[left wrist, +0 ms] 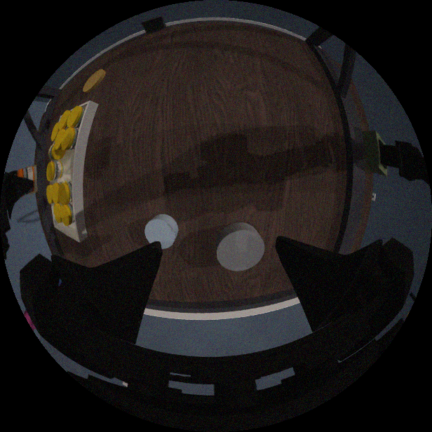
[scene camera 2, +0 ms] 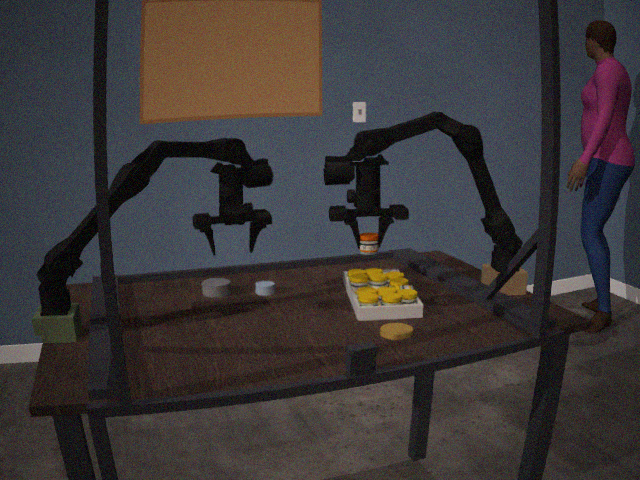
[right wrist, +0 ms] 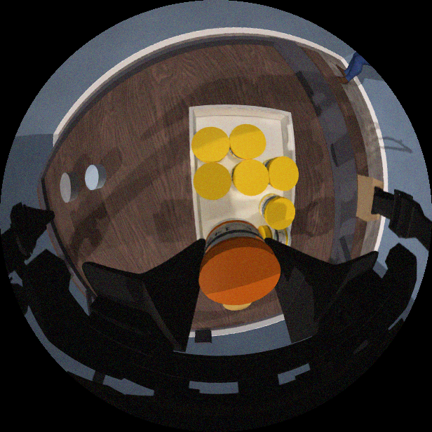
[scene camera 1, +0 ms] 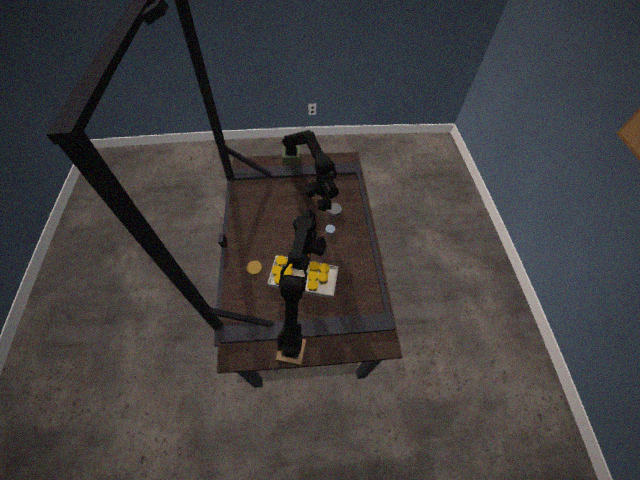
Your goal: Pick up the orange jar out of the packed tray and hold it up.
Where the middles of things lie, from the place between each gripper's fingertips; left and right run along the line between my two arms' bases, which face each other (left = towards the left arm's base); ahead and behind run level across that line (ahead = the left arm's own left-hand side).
Scene:
Right now the grey cylinder [left wrist: 238,245] is 10 cm below my left hand, 7 cm ahead of it and 4 cm to the left of it. Round my left hand: orange jar [right wrist: 238,267] 31 cm to the right, 10 cm behind, 2 cm above; pale blue disc [left wrist: 162,227] 10 cm below, 9 cm to the right, 4 cm ahead.
Right now the orange jar is 1 cm above my right hand. From my right hand the other things lie so: grey cylinder (16 cm ahead, 35 cm to the left, 11 cm below); then pale blue disc (13 cm ahead, 23 cm to the left, 12 cm below).

